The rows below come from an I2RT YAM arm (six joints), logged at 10 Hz.
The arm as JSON. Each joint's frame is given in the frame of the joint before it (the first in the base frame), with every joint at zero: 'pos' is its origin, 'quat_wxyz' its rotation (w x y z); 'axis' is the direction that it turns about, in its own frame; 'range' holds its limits. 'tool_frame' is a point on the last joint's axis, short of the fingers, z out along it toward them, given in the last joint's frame.
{
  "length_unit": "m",
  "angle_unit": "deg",
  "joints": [
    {
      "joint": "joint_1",
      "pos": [
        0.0,
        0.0,
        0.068
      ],
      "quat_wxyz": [
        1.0,
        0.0,
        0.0,
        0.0
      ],
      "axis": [
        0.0,
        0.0,
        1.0
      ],
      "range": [
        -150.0,
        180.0
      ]
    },
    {
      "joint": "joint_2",
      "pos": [
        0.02,
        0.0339,
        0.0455
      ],
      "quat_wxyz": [
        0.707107,
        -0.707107,
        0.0,
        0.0
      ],
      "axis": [
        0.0,
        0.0,
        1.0
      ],
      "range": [
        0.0,
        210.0
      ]
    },
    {
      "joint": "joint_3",
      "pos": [
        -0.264,
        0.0,
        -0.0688
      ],
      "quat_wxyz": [
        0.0,
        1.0,
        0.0,
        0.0
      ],
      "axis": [
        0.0,
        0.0,
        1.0
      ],
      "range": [
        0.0,
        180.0
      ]
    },
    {
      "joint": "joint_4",
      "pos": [
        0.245,
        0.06,
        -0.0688
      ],
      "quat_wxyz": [
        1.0,
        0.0,
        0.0,
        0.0
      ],
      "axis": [
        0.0,
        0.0,
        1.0
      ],
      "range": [
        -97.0,
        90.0
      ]
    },
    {
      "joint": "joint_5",
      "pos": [
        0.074,
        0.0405,
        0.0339
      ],
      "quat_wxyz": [
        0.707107,
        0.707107,
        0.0,
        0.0
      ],
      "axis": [
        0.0,
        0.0,
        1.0
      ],
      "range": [
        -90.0,
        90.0
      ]
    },
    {
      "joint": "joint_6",
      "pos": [
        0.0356,
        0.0,
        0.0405
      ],
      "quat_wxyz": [
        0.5,
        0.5,
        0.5,
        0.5
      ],
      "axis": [
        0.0,
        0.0,
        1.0
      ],
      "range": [
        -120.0,
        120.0
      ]
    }
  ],
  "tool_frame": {
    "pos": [
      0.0,
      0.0,
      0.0
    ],
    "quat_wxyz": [
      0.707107,
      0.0,
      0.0,
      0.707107
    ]
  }
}
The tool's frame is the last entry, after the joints.
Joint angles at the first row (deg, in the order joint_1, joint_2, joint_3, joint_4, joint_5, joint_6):
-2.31 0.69 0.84 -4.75 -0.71 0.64
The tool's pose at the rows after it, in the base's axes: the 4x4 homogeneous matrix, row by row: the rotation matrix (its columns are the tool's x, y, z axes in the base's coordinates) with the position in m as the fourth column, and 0 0 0 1 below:
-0.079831, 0.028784, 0.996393, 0.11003; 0.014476, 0.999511, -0.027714, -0.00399; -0.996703, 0.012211, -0.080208, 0.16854; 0, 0, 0, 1
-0.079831, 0.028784, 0.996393, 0.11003; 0.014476, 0.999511, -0.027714, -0.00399; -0.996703, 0.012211, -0.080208, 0.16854; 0, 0, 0, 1
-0.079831, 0.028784, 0.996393, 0.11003; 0.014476, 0.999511, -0.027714, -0.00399; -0.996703, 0.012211, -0.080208, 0.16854; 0, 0, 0, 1
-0.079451, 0.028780, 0.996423, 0.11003; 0.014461, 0.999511, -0.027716, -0.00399; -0.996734, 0.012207, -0.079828, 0.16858; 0, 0, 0, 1
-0.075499, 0.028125, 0.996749, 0.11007; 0.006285, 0.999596, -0.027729, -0.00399; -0.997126, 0.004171, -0.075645, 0.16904; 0, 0, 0, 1
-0.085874, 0.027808, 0.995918, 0.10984; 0.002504, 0.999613, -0.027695, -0.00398; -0.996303, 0.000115, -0.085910, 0.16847; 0, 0, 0, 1
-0.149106, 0.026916, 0.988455, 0.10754; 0.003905, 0.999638, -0.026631, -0.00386; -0.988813, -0.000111, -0.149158, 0.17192; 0, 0, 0, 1
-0.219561, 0.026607, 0.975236, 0.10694; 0.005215, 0.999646, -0.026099, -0.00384; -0.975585, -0.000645, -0.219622, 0.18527; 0, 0, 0, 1
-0.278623, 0.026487, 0.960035, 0.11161; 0.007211, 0.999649, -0.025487, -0.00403; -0.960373, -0.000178, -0.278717, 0.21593; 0, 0, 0, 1
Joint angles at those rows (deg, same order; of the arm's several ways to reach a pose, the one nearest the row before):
-2.31 0.69 0.84 -4.75 -0.71 0.64
-2.31 0.69 0.84 -4.75 -0.71 0.64
-2.31 0.69 0.84 -4.75 -0.71 0.64
-2.31 0.69 0.84 -4.74 -0.71 0.64
-2.31 0.69 0.84 -4.49 -0.71 0.19
-2.30 0.69 0.97 -5.21 -0.71 -0.05
-2.30 1.65 3.33 -10.26 -0.75 -0.12
-2.31 5.89 7.95 -14.74 -0.76 -0.21
-2.31 14.00 16.14 -18.33 -0.76 -0.23

